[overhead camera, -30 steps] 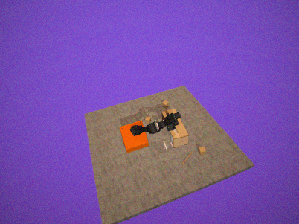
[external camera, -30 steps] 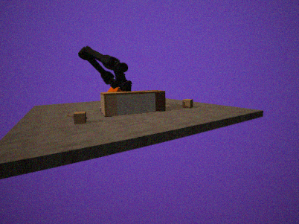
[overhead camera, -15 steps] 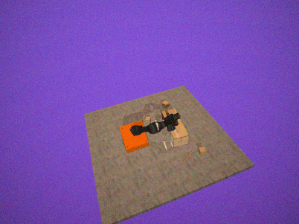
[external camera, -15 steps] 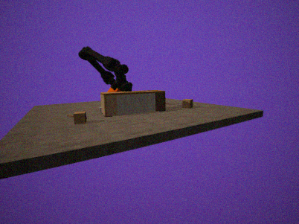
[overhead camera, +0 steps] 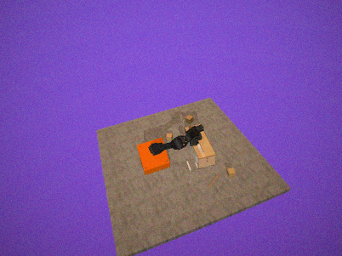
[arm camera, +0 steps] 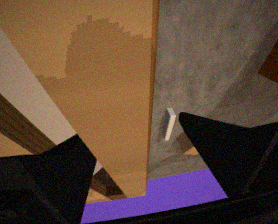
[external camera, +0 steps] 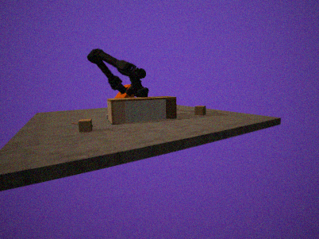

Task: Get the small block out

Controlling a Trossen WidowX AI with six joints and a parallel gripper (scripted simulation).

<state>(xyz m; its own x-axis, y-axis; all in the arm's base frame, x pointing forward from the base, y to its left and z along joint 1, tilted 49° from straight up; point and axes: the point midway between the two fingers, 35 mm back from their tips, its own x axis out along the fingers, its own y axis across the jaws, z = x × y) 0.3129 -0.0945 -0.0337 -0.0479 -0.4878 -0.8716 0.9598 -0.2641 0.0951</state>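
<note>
My gripper tip is 50 mm short of the tan block and 10 mm to the right of it. The rest, counted from my gripper tip: tan box: 20 mm ahead, 50 mm to the right, 20 mm below; thin brown stick: 20 mm behind, 380 mm to the right, 80 mm below.
</note>
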